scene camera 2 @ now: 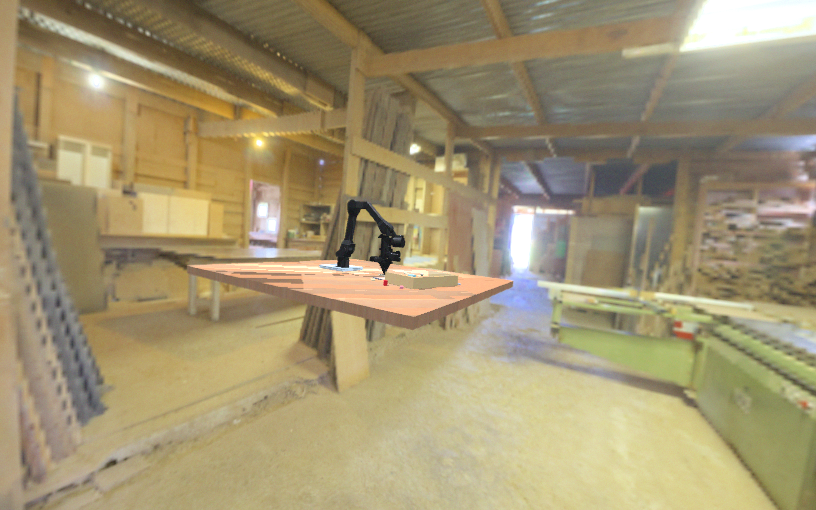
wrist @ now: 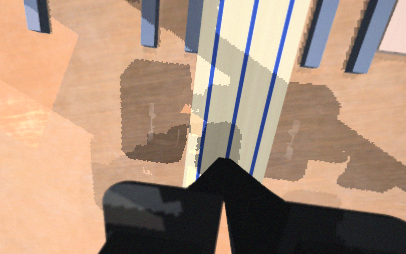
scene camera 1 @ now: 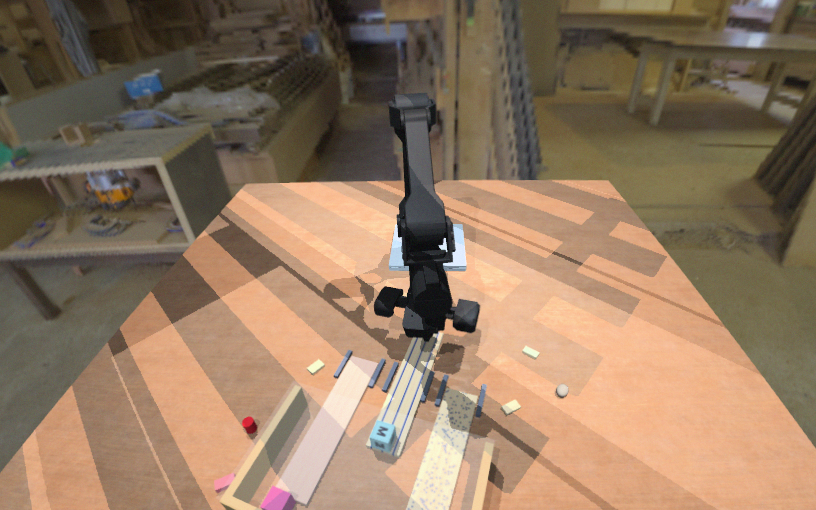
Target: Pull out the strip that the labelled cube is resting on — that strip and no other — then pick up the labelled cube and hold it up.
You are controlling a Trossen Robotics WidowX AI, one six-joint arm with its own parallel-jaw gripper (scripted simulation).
Scene:
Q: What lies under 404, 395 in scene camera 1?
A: A striped strip.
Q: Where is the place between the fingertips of my gripper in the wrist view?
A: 223, 164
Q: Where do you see a striped strip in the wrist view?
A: At 244, 62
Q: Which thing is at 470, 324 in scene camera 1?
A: My gripper.

